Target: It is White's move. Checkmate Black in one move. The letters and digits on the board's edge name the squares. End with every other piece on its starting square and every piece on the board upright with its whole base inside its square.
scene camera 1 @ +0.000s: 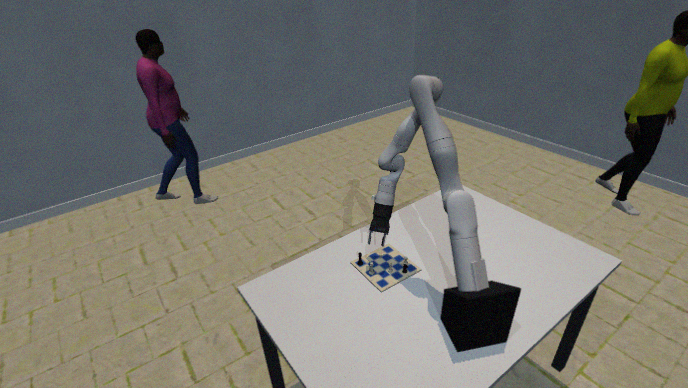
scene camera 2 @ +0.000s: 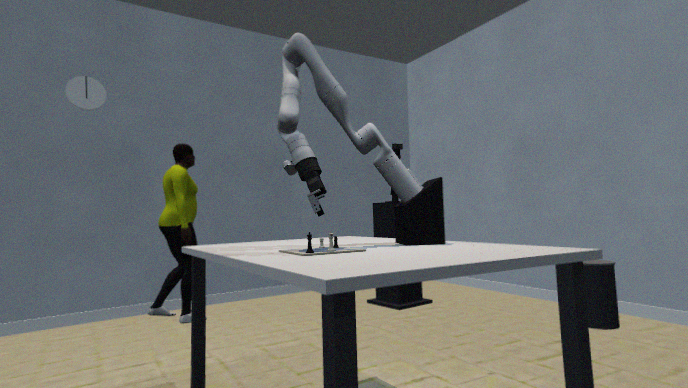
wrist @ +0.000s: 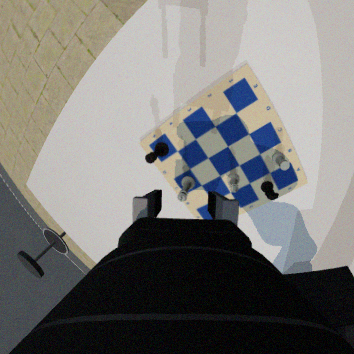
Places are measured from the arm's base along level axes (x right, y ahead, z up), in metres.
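Pixels of known places: gripper, fingertip midpoint: (scene camera 1: pixel 375 244) (scene camera 2: pixel 319 213) (wrist: pixel 184 199); arm's base, link origin: (scene camera 1: pixel 472 288) (scene camera 2: pixel 412 196).
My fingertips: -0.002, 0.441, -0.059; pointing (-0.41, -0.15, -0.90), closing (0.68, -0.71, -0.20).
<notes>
For each thing: its top centre in the pictures, then the offset to it from my fingertips, as dx, dy, dz. Level surfaces: height alone.
- board, top centre: (wrist: pixel 223 161) (scene camera 2: pixel 321 249) (scene camera 1: pixel 385 265) +0.035, -0.025, -0.120
- tall black piece, top centre: (wrist: pixel 146 160) (scene camera 2: pixel 309 232) (scene camera 1: pixel 360 252) -0.032, +0.062, -0.057
- tall white piece, top centre: (wrist: pixel 180 200) (scene camera 2: pixel 330 231) (scene camera 1: pixel 371 261) -0.040, -0.015, -0.057
- small black piece, top centre: (wrist: pixel 272 197) (scene camera 2: pixel 335 236) (scene camera 1: pixel 405 264) +0.064, -0.110, -0.081
- white table, surface height: dz -0.126
The gripper (scene camera 1: pixel 376 244) (scene camera 2: pixel 320 215) (wrist: pixel 185 202) is open and empty, tilted, well above the board (scene camera 1: pixel 382 283) (scene camera 2: pixel 290 251) (wrist: pixel 240 95). A tall black piece (scene camera 1: pixel 359 259) (scene camera 2: pixel 309 243) (wrist: pixel 161 149) stands on a blue corner square. A tall white piece (scene camera 1: pixel 371 268) (scene camera 2: pixel 331 241) (wrist: pixel 186 186) stands near it; in the wrist view its top shows between the fingertips, far below them. A white piece (scene camera 1: pixel 391 267) (wrist: pixel 234 181) stands further along. Another white piece (scene camera 1: pixel 405 261) (wrist: pixel 281 160) and a small black piece (scene camera 1: pixel 405 268) (scene camera 2: pixel 336 242) (wrist: pixel 269 190) stand near the opposite side. All look upright; the edge letters are too small to read.
The board lies on the white table (scene camera 1: pixel 320 320) (scene camera 2: pixel 450 260) (wrist: pixel 100 150), near one edge. The arm's black base (scene camera 1: pixel 480 317) (scene camera 2: pixel 422 215) stands on the table. Two people, in pink (scene camera 1: pixel 157 95) and yellow (scene camera 1: pixel 662 80) (scene camera 2: pixel 179 195), are on the floor beyond the table.
</notes>
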